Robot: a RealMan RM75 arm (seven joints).
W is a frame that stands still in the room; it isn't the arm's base.
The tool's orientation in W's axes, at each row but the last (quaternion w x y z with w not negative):
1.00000 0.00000 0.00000 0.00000
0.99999 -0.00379 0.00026 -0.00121
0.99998 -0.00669 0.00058 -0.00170
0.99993 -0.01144 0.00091 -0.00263
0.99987 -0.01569 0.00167 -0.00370
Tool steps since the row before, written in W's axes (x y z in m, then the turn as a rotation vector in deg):
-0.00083 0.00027 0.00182 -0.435 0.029 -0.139
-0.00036 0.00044 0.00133 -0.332 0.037 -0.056
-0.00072 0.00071 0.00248 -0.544 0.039 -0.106
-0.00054 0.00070 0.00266 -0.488 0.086 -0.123
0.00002 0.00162 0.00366 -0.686 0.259 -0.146
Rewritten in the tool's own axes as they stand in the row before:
-0.00083 0.00027 0.00182 -0.435 0.029 -0.139
-0.00036 0.00043 0.00133 -0.332 0.037 -0.056
-0.00073 0.00067 0.00249 -0.544 0.039 -0.106
-0.00055 0.00064 0.00267 -0.488 0.086 -0.122
0.00000 0.00150 0.00371 -0.687 0.258 -0.140

